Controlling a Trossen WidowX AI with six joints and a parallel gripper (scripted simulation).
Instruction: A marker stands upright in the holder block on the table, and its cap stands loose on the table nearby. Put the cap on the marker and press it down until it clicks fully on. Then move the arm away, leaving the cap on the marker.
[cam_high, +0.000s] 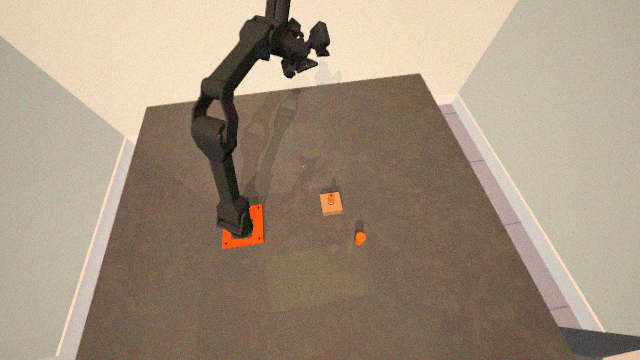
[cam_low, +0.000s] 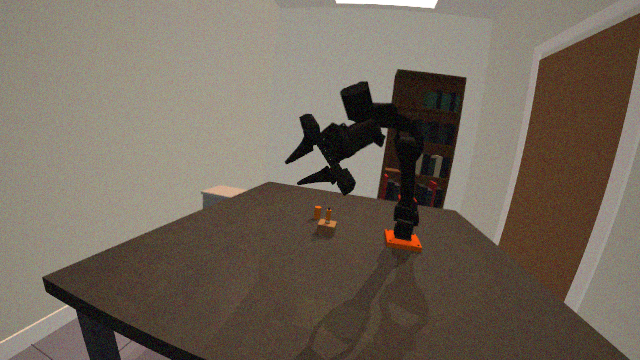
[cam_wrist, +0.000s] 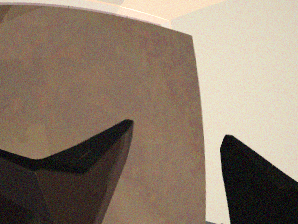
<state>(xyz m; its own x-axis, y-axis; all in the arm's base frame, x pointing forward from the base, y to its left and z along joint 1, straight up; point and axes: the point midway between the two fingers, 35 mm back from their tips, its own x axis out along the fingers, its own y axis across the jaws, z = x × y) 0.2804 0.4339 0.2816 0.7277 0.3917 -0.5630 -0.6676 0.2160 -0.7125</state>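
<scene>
The orange cap is 70 mm ahead of my gripper tip, 510 mm to the right of it and 260 mm below it. Also, from my gripper tip: holder block (10 mm behind, 390 mm to the right, 260 mm below).
</scene>
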